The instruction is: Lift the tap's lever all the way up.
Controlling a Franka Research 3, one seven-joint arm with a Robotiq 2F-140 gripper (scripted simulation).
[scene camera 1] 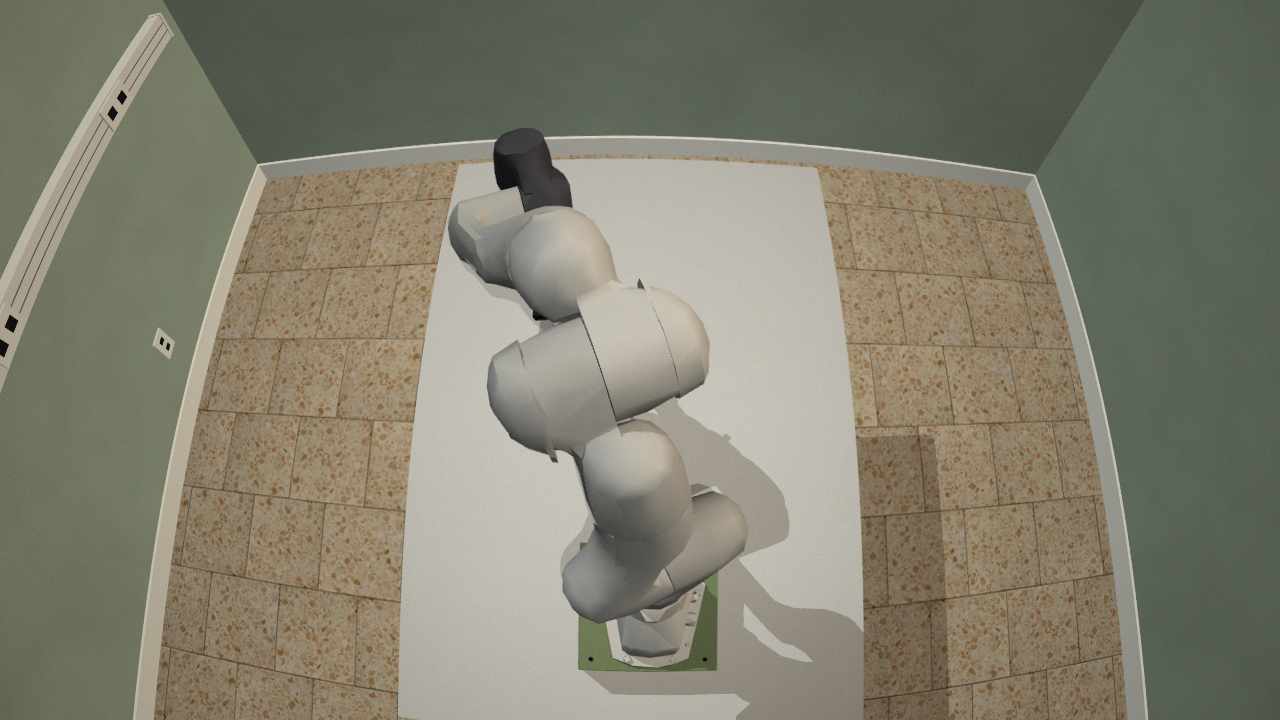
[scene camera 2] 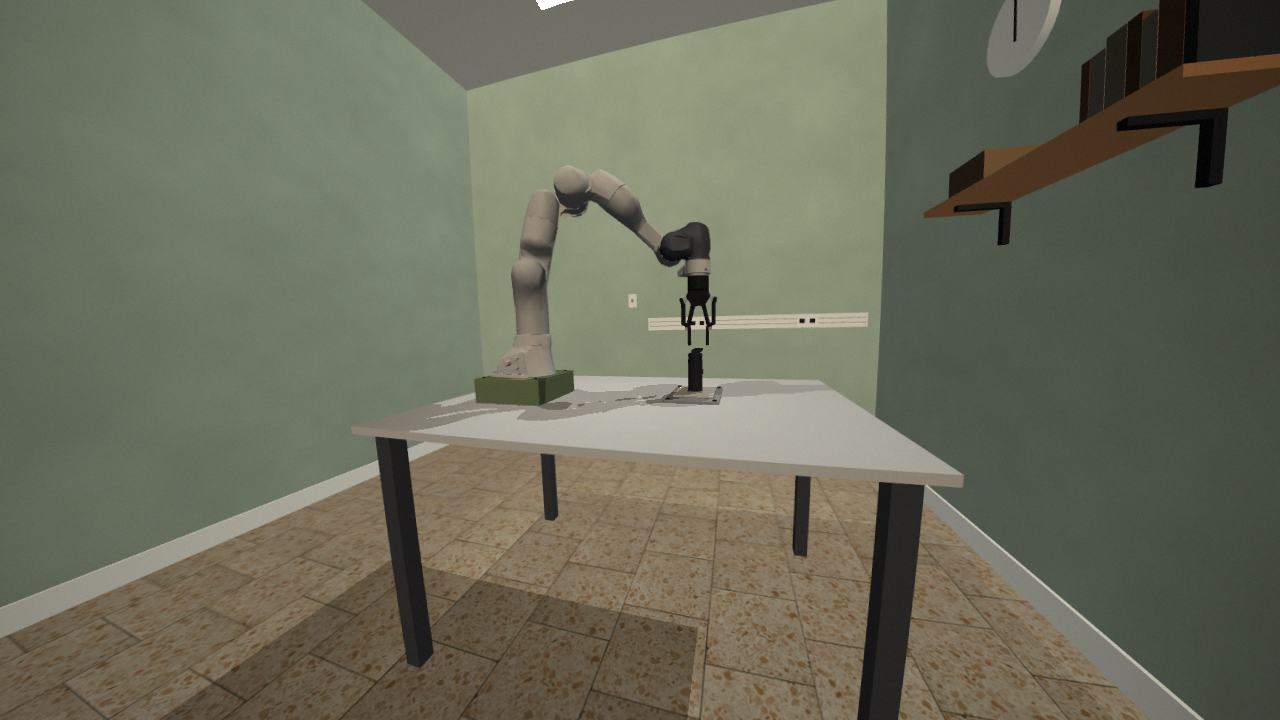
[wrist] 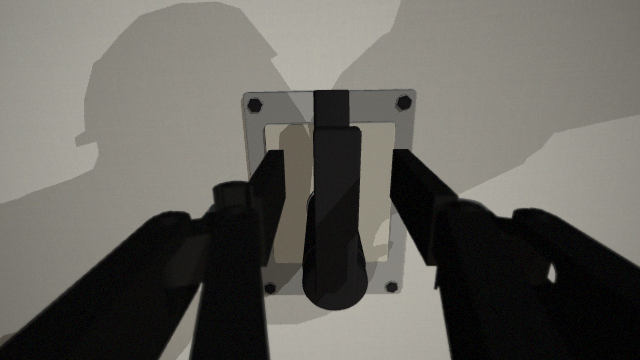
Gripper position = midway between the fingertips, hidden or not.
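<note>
Scene camera 2 gives me my gripper (scene camera 2: 698, 345) and also a tap (scene camera 2: 694, 389). In the wrist view I can see the gripper (wrist: 337, 173) as well, along with the tap (wrist: 295, 238).
</note>
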